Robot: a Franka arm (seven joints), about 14 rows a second.
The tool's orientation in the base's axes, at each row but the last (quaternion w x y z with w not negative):
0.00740 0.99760 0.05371 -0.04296
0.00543 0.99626 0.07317 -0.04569
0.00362 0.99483 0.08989 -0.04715
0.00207 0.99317 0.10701 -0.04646
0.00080 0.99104 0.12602 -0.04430
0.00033 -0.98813 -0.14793 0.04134
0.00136 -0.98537 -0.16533 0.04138
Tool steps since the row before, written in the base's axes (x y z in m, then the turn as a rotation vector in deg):
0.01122 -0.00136 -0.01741 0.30 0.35 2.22
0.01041 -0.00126 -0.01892 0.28 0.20 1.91
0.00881 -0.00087 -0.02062 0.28 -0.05 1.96
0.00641 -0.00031 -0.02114 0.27 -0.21 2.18
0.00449 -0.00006 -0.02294 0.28 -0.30 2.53
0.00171 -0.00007 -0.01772 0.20 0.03 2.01
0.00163 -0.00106 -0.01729 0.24 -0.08 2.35
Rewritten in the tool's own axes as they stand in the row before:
0.01248 0.00238 0.01642 0.14 -0.29 -2.24
0.01181 0.00269 0.01792 0.13 -0.15 -1.93
0.01042 0.00246 0.01972 0.08 0.10 -1.98
0.00813 0.00179 0.02046 0.02 0.25 -2.19
0.00633 0.00140 0.02246 -0.03 0.34 -2.54
0.00305 0.00080 0.01752 0.04 0.00 -2.02
0.00259 0.00182 0.01711 0.01 0.12 -2.36

